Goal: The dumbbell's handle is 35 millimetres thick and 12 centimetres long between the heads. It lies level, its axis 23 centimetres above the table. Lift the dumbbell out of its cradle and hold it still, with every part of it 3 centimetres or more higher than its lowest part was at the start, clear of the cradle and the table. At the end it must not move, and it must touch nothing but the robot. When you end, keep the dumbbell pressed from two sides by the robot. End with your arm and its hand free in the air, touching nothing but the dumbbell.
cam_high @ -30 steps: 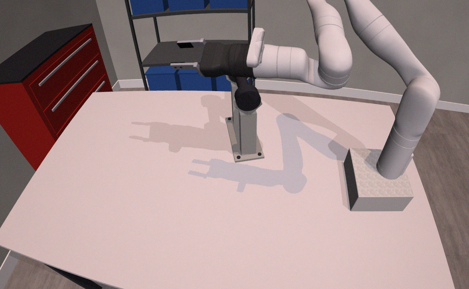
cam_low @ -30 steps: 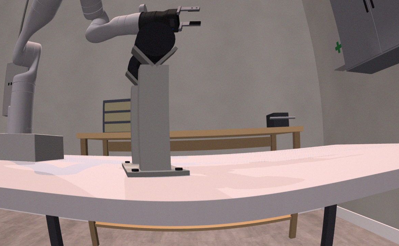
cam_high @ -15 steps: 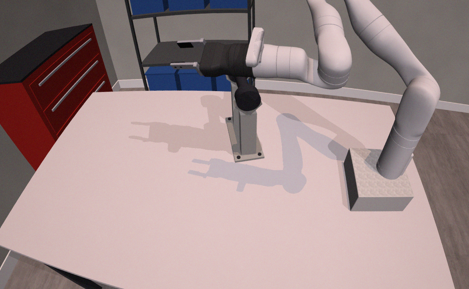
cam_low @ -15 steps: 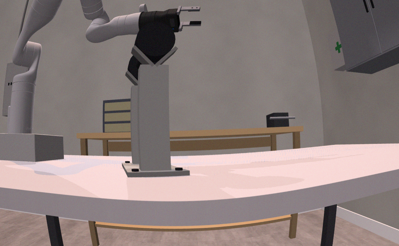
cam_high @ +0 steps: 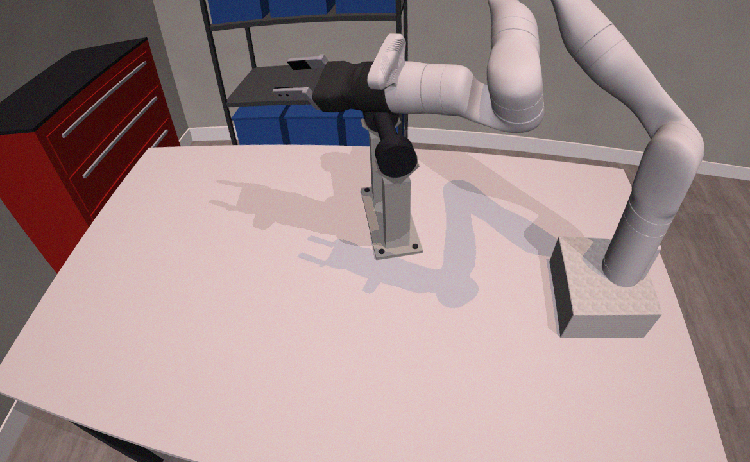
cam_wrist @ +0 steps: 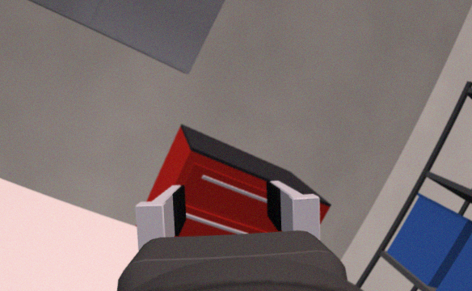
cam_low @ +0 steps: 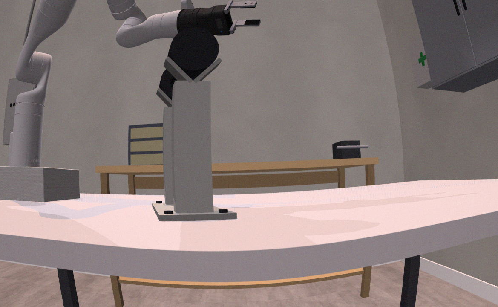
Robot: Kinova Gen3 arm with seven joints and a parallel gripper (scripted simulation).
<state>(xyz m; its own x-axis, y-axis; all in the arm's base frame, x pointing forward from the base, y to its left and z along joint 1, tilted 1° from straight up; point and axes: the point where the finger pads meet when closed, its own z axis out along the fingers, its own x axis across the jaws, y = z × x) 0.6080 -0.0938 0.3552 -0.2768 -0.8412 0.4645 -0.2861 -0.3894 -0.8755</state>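
My hand is 190 mm above the black dumbbell, 140 mm past it and 130 mm to the left of it. From my hand the other things lie so: grey cradle: 320 mm below, 140 mm behind, 130 mm to the right.
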